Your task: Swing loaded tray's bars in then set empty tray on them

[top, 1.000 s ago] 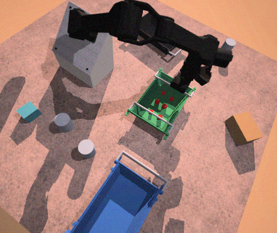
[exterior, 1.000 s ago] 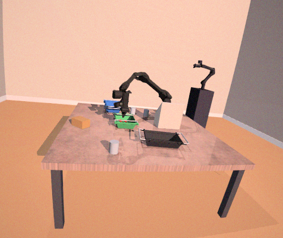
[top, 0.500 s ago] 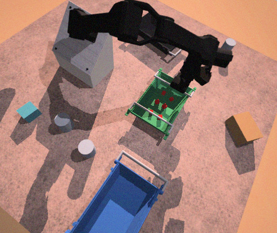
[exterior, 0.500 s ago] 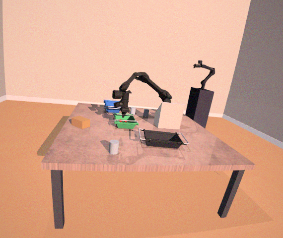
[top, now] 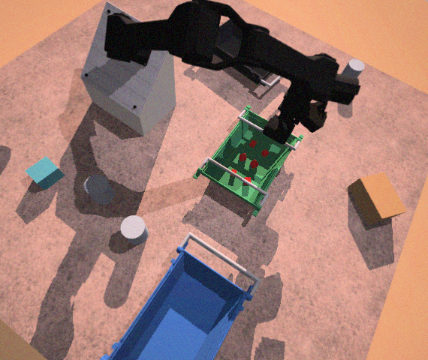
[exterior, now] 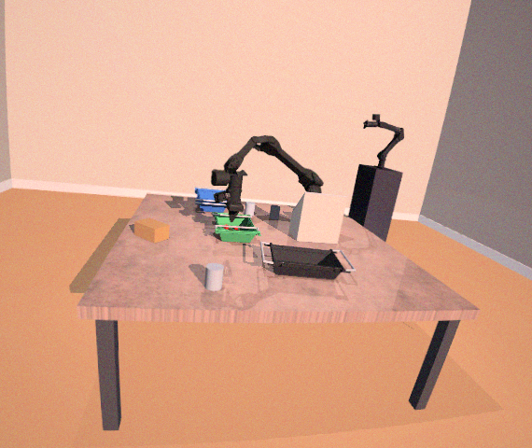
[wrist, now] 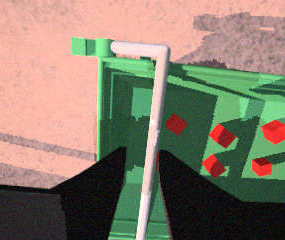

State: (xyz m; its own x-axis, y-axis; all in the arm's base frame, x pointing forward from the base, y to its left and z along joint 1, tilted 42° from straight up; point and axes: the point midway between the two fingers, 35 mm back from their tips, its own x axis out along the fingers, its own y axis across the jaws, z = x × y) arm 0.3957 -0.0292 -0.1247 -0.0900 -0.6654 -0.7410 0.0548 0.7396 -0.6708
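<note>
Right now the dark tray is 290 mm to the left of my gripper tip, 240 mm behind it and 40 mm below it. The rest, counted from my gripper tip: teal block (480 mm behind, 410 mm to the right, 70 mm below); orange box (330 mm ahead, 60 mm below, 10 mm to the right).
</note>
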